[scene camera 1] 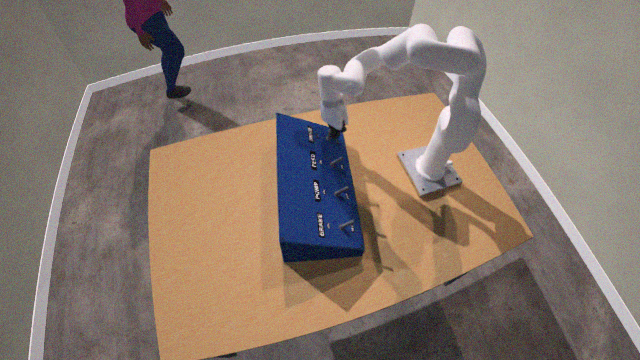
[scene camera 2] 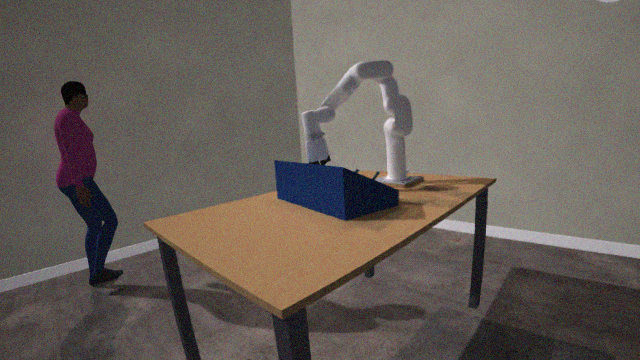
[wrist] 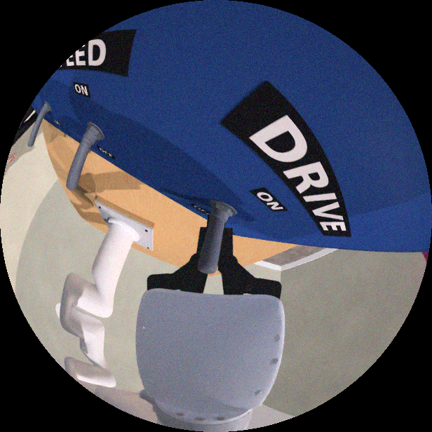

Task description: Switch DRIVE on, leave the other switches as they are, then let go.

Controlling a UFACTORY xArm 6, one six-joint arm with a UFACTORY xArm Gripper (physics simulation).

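Places are measured from the arm's base along level axes (x ahead, y left, z up), in centimetres.
Pixels of known places: gripper, fingertip midpoint: (scene camera 1: pixel 335 136); arm's base at its link origin: (scene camera 1: pixel 430 168) (scene camera 2: pixel 397 178).
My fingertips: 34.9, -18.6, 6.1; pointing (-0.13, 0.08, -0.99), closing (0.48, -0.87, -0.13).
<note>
For each thing: its middle in the pictures, then the offset to it from my fingertips, as dx, dy, dz. "*": a spot on its surface instead. Level surfaces: height alone.
- blue sloped switch panel at the middle of its body: (scene camera 1: pixel 313 184) (scene camera 2: pixel 329 187) +13.4, +17.7, -2.0
- labels DRIVE at a spot on its surface: (scene camera 1: pixel 310 134) * +10.0, +0.1, +3.9
- FEED at a spot on its surface: (scene camera 1: pixel 313 160) * +11.9, +11.9, +3.9
- PUMP at a spot on its surface: (scene camera 1: pixel 316 190) * +14.0, +23.7, +3.9
- BRAKE at a spot on its surface: (scene camera 1: pixel 321 225) * +15.7, +35.8, +3.8
- FEED lever at the middle of its body: (scene camera 1: pixel 337 160) +3.7, +13.2, +2.9
- PUMP lever at the middle of its body: (scene camera 1: pixel 342 190) +5.7, +25.1, +2.9
- BRAKE lever at the middle of its body: (scene camera 1: pixel 347 224) +7.7, +36.9, +2.9
- wooden table at its surface level: dz -8.3
A blue sloped switch panel (scene camera 1: pixel 295 200) (scene camera 2: pixel 310 187) (wrist: pixel 200 100) carries the labels DRIVE (scene camera 1: pixel 310 134) (wrist: pixel 300 170), FEED (scene camera 1: pixel 313 160), PUMP (scene camera 1: pixel 316 190) and BRAKE (scene camera 1: pixel 321 225). The grey DRIVE lever (wrist: pixel 213 245) tilts toward the OFF side in the wrist view. The FEED lever (scene camera 1: pixel 337 162) (wrist: pixel 81 160), PUMP lever (scene camera 1: pixel 342 192) (wrist: pixel 38 126) and BRAKE lever (scene camera 1: pixel 346 225) also lean to the OFF side. My gripper (scene camera 1: pixel 333 133) (wrist: pixel 216 223) is shut and empty, its black fingertips right behind the DRIVE lever in the wrist view. Whether they touch it is hidden.
The panel stands on a wooden table (scene camera 1: pixel 210 225) (scene camera 2: pixel 260 250). The arm's base plate (scene camera 1: pixel 430 186) (scene camera 2: pixel 407 181) (wrist: pixel 146 235) is mounted beside the panel's lower side. A person (scene camera 1: pixel 167 50) (scene camera 2: pixel 75 150) in a pink top stands on the floor beyond the table.
</note>
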